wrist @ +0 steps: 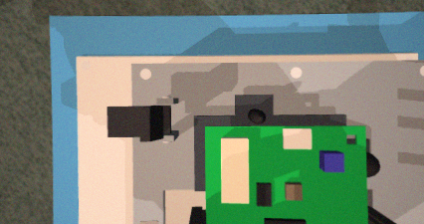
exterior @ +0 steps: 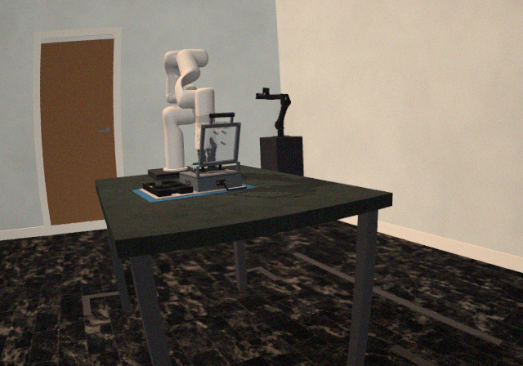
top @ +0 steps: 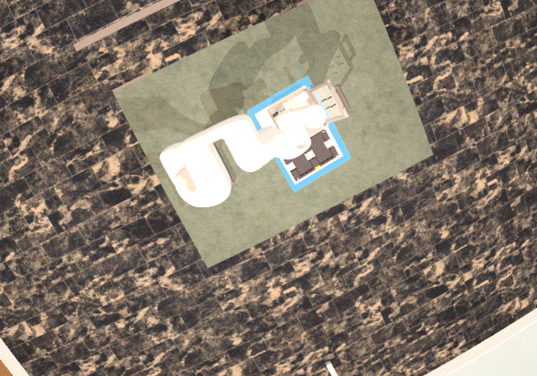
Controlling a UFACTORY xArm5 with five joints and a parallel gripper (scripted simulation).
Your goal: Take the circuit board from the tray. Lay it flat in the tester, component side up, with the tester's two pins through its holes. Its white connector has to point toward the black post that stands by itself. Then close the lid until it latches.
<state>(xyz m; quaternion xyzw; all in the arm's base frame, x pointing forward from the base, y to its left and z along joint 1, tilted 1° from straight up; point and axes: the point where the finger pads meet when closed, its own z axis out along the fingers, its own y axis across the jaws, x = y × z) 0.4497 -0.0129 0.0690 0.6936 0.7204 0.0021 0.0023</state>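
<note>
Right now the green circuit board is right at my hand. Round my hand: clear lid: 120 mm ahead, 90 mm above; dark nest: 10 mm to the left, 20 mm below; black block: 70 mm behind, 60 mm to the left.
</note>
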